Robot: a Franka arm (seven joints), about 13 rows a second.
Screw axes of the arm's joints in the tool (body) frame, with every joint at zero. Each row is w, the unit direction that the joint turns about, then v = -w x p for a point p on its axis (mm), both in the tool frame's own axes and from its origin. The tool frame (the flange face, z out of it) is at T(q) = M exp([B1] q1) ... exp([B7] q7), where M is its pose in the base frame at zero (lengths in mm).
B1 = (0, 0, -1, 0, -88, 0)
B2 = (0, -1, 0, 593, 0, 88)
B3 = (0, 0, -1, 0, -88, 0)
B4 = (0, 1, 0, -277, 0, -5.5)
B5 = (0, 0, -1, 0, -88, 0)
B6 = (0, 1, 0, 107, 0, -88)
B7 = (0, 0, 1, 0, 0, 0)
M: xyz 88 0 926 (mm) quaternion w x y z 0 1 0 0
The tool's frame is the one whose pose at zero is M.
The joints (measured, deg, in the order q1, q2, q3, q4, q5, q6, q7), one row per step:
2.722, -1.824, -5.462, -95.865, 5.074, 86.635, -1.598
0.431, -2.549, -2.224, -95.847, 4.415, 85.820, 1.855
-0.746, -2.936, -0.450, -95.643, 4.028, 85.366, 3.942
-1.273, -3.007, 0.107, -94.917, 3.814, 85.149, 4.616
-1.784, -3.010, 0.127, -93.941, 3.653, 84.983, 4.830
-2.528, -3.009, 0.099, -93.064, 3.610, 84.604, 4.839
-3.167, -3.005, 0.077, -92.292, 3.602, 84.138, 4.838
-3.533, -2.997, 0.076, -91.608, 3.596, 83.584, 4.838
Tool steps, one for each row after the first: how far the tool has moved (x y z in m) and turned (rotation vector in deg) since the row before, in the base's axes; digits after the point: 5 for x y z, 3 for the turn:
-0.00480, 0.00812, 0.00578, -1.160, 0.402, -2.355
-0.00248, 0.00519, 0.00458, -0.729, 0.034, -1.415
-0.00015, 0.00000, 0.00618, -0.336, -0.528, -0.615
0.00032, -0.00483, 0.00765, -0.205, -0.795, -0.688
-0.00037, -0.00716, 0.00654, -0.060, -0.495, -0.756
-0.00072, -0.00603, 0.00555, -0.021, -0.302, -0.631
-0.00091, -0.00329, 0.00467, -0.014, -0.123, -0.332

